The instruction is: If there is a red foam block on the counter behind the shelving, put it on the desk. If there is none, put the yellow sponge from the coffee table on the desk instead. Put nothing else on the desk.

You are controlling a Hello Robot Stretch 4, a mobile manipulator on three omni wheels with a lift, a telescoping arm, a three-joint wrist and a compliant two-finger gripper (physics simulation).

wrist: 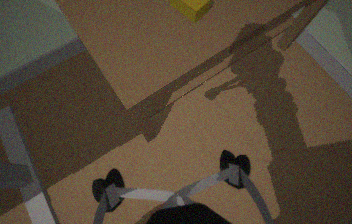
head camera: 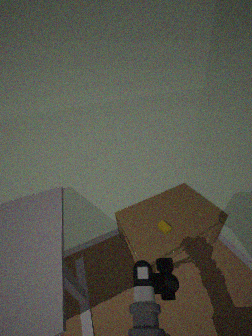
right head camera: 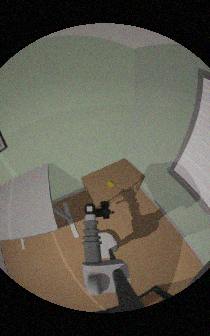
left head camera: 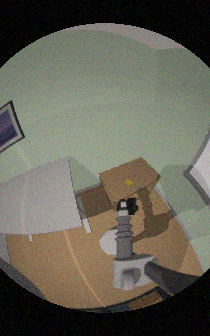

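Pixels of known places: gripper, fingertip midpoint: point(wrist: 172, 172); robot's base, link origin: point(right head camera: 102, 244) point(left head camera: 113, 241).
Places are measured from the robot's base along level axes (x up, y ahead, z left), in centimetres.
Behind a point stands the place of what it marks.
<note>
A yellow sponge point(head camera: 164, 226) {x 46.7, y 80.6, z -20.6 cm} point(left head camera: 128, 182) {x 46.4, y 79.0, z -20.3 cm} point(right head camera: 110, 184) {x 46.7, y 79.6, z -21.0 cm} point(wrist: 192, 8) {x 46.5, y 76.6, z -20.6 cm} lies on the wooden coffee table point(head camera: 192, 207) {x 42.2, y 102.8, z -52.5 cm} point(left head camera: 142, 170) {x 42.2, y 104.5, z -49.4 cm} point(right head camera: 122, 170) {x 42.2, y 107.7, z -45.5 cm} point(wrist: 120, 55) {x 42.2, y 67.8, z 0.4 cm}. The wrist view shows part of the sponge at the top edge. My gripper point(wrist: 172, 172) {x 65.2, y 34.7, z -8.7 cm} is open and empty, with its fingertips apart over the floor short of the coffee table's near edge. In the head view the fingers are hidden below the black wrist. The desk point(head camera: 30, 260) {x 92.2, y 35.4, z 47.4 cm} point(left head camera: 40, 200) {x 92.2, y 28.6, z 64.5 cm} point(right head camera: 25, 205) {x 92.2, y 30.3, z 61.4 cm} has a pale grey top and stands at the left. No red foam block, counter or shelving shows in these views.
A desk leg point(head camera: 86, 320) point(wrist: 17, 150) stands left of the arm. Green walls meet behind the coffee table. A window with blinds point(right head camera: 197, 145) {x 127.4, y 54.2, z -105.7 cm} is at the right, and a framed picture point(left head camera: 7, 125) {x 152.4, y 68.8, z 106.0 cm} hangs at the left. The arm's shadow falls across the floor near the coffee table.
</note>
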